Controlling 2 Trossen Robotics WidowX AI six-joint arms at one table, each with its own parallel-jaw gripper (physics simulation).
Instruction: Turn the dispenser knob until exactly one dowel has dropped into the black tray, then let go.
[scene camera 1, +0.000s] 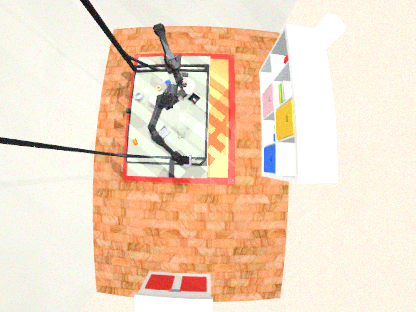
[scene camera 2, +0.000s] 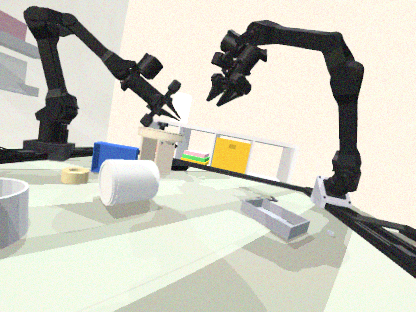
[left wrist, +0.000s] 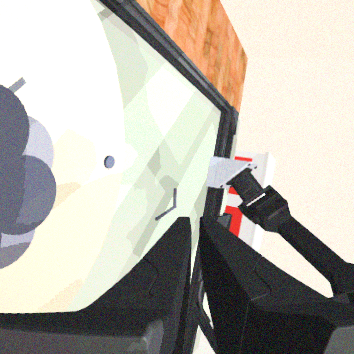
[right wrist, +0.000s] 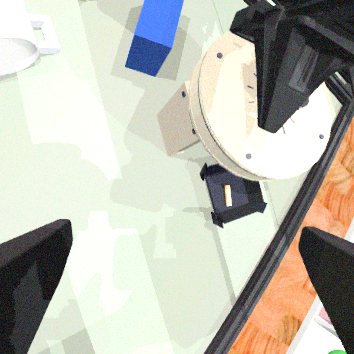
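Pixels of known places: left gripper, fingertip midpoint: (scene camera 2: 180, 120) (left wrist: 193, 226) (right wrist: 265, 130); right gripper, fingertip midpoint: (scene camera 2: 211, 103) (left wrist: 339, 279) (right wrist: 188, 234); left arm's base, link origin: (scene camera 1: 170, 65) (scene camera 2: 52, 141); right arm's base, link origin: (scene camera 1: 186, 160) (scene camera 2: 333, 189) (left wrist: 238, 175).
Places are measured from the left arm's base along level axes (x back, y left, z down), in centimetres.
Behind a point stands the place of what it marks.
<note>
The round-topped dispenser (scene camera 2: 159, 152) (right wrist: 225, 130) {x -37.0, y -7.1, z -9.8 cm} stands on the table. Its dark lobed knob (left wrist: 22, 175) {x -33.9, y -1.9, z -12.7 cm} shows at the left of the left wrist view; in the right wrist view the left gripper hides most of it. One pale dowel (right wrist: 228, 195) {x -42.3, y 0.8, z 3.7 cm} lies in the black tray (right wrist: 246, 201) (scene camera 1: 194, 97) beside the dispenser. My left gripper (left wrist: 193, 226) {x -38.0, y -6.3, z -14.5 cm} (right wrist: 265, 130) {x -38.0, y -6.3, z -14.5 cm} is shut, its fingertips together beside the knob, with no knob between them; it is over the dispenser top. My right gripper (right wrist: 188, 234) {x -44.8, y -14.9, z -21.2 cm} (scene camera 2: 213, 102) {x -44.8, y -14.9, z -21.2 cm} is open and empty, high above the table.
A blue box (right wrist: 155, 37) {x -24.9, y -12.5, z -3.3 cm} (scene camera 2: 116, 157) {x -19.8, y -9.7, z 0.6 cm} stands beside the dispenser. A white mug (scene camera 2: 132, 182) {x -24.6, y -34.9, z -0.4 cm} (right wrist: 15, 47) {x -24.7, y -29.2, z 4.0 cm} lies on its side near a tan ring (scene camera 2: 65, 177) {x -11.5, y -23.4, z 3.4 cm}. A grey open bin (scene camera 2: 267, 220) {x -49.5, y -42.3, z 3.4 cm} and a dark angled key (left wrist: 174, 199) {x -65.7, y -29.1, z 4.4 cm} are on the table. A dark frame rail (right wrist: 250, 295) {x -56.9, y 4.3, z 2.7 cm} edges the table.
</note>
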